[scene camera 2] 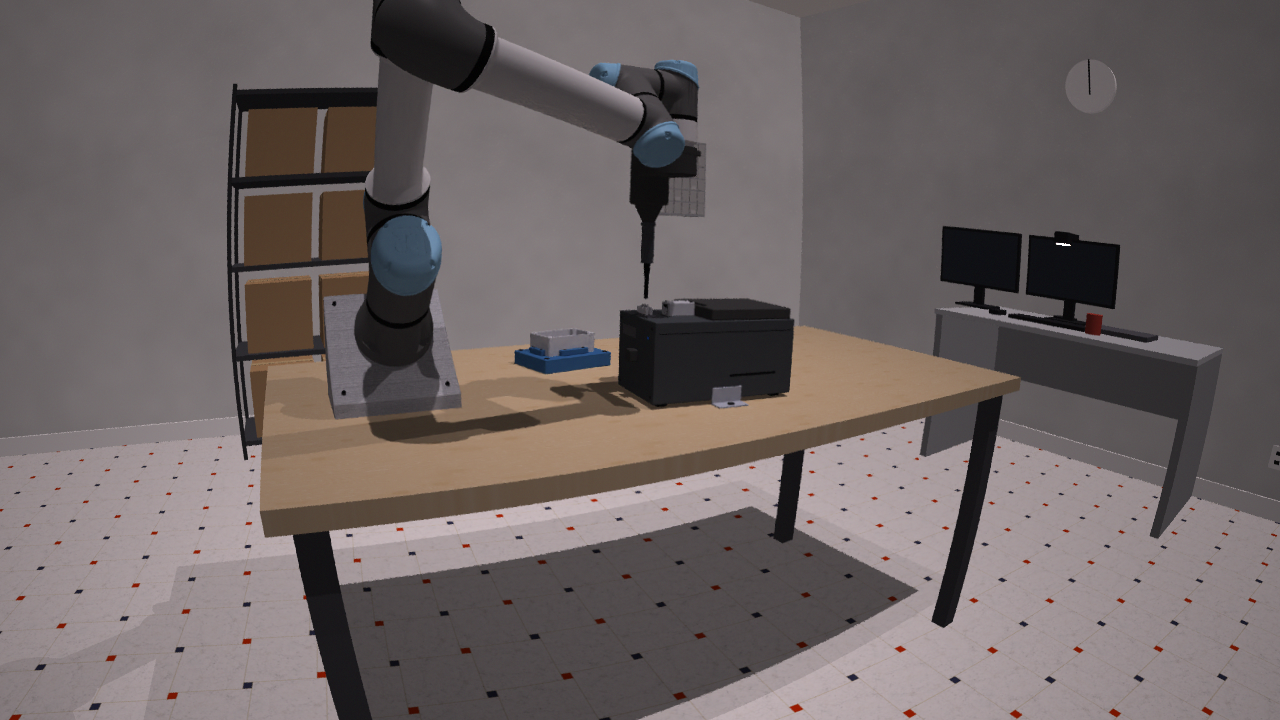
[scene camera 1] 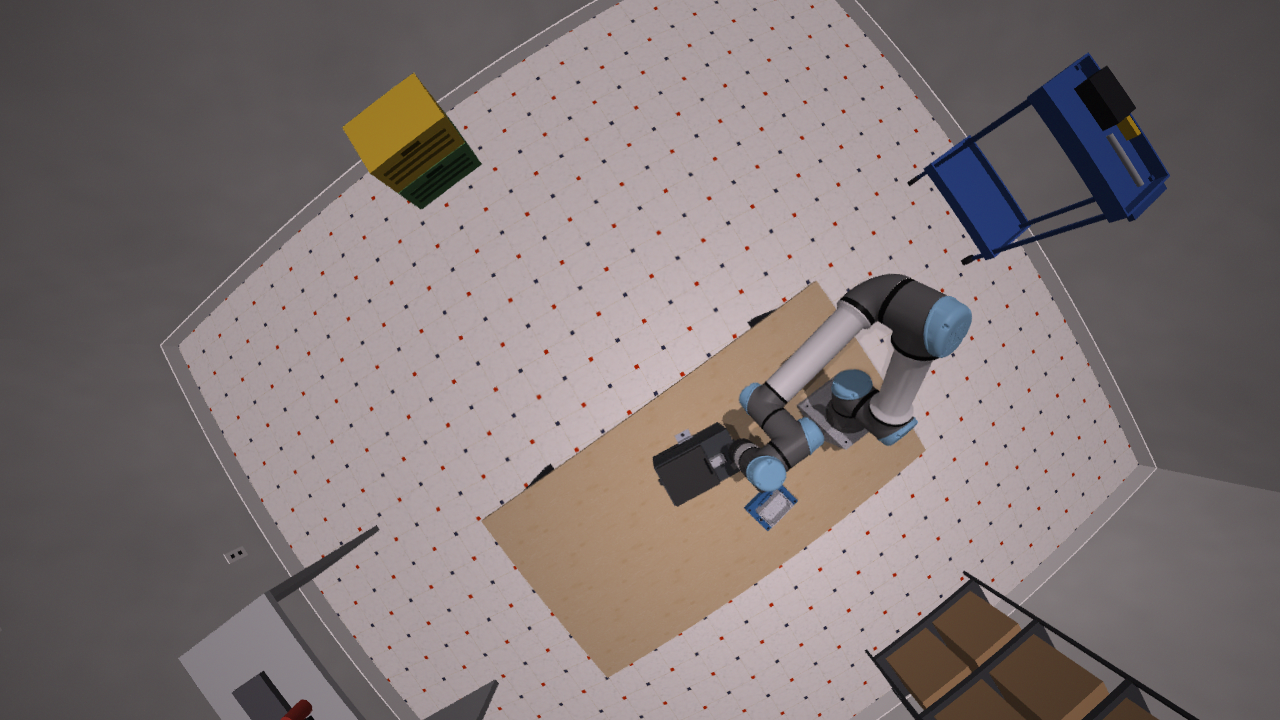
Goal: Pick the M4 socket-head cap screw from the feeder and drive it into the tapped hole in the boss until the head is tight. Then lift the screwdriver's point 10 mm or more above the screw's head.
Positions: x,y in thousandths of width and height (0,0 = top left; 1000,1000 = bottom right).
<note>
In view: a black screw feeder (scene camera 1: 557,617).
</note>
